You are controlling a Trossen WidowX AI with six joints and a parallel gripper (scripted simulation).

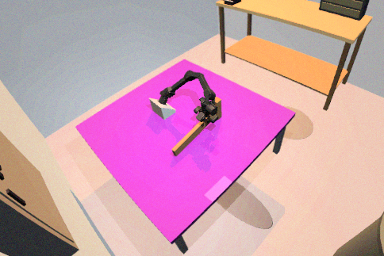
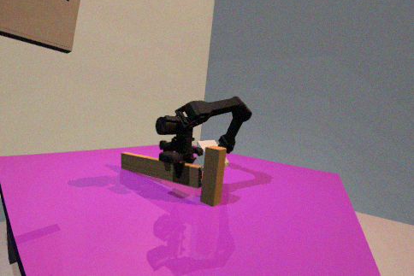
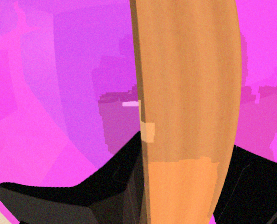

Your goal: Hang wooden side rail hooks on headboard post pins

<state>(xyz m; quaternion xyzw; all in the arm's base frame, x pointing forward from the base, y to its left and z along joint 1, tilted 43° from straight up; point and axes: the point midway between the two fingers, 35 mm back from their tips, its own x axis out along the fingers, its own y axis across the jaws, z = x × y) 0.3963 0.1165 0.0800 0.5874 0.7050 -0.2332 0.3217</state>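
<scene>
The headboard post is 12 cm to the left of my gripper tip, 4 cm above it and 2 cm behind it.
</scene>
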